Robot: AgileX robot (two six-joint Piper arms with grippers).
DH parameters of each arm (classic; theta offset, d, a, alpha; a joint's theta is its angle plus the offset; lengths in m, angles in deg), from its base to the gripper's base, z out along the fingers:
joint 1: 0 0.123 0 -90
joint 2: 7.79 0 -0.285 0
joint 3: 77.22 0 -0.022 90
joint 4: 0 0.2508 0 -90
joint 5: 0 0 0.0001 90
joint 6: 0 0.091 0 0
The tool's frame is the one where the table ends.
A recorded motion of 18 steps. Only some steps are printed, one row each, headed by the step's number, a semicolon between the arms.
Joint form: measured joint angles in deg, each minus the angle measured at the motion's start. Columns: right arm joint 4, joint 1, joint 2, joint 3, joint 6, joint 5; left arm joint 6, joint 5, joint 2, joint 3, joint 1, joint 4.
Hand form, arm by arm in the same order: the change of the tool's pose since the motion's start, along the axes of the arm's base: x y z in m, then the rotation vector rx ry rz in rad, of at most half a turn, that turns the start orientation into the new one. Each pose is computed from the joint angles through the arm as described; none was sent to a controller.
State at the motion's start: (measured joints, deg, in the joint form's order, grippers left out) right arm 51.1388 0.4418 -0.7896 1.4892 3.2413 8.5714; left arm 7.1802 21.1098 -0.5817 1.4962 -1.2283 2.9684
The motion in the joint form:
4: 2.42 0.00 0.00 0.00 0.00 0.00; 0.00 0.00 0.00 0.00 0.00 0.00
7: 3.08 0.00 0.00 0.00 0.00 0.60; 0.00 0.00 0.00 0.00 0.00 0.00
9: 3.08 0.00 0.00 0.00 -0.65 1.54; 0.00 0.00 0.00 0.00 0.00 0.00
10: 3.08 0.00 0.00 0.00 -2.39 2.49; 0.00 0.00 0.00 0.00 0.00 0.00
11: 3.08 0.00 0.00 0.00 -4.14 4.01; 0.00 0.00 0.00 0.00 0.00 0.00
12: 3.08 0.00 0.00 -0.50 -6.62 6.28; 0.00 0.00 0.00 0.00 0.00 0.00
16: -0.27 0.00 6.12 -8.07 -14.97 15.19; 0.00 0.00 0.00 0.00 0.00 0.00
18: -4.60 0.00 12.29 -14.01 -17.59 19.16; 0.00 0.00 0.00 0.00 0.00 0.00
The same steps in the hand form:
4: 0.0000 0.0004 0.0005 0.0421 0.0003 0.0032; 0.0000 0.0000 0.0000 0.0000 0.0000 0.0000
7: -0.0002 0.0012 0.0000 0.0529 0.0068 0.0123; 0.0000 0.0000 0.0000 0.0000 0.0000 0.0000
9: -0.0004 0.0024 -0.0009 0.0406 0.0151 0.0256; 0.0000 0.0000 0.0000 0.0000 0.0000 0.0000
10: -0.0006 0.0036 -0.0017 0.0095 0.0208 0.0397; 0.0000 0.0000 0.0000 0.0000 0.0000 0.0000
11: -0.0010 0.0055 -0.0032 -0.0223 0.0317 0.0622; 0.0000 0.0000 0.0000 0.0000 0.0000 0.0000
12: -0.0020 0.0083 -0.0023 -0.0676 0.0385 0.0962; 0.0000 0.0000 0.0000 0.0000 0.0000 0.0000
16: -0.0014 0.0179 0.0262 -0.2788 0.0734 0.2262; 0.0000 0.0000 0.0000 0.0000 0.0000 0.0000
18: 0.0051 0.0202 0.0481 -0.4000 0.1138 0.2789; 0.0000 0.0000 0.0000 0.0000 0.0000 0.0000

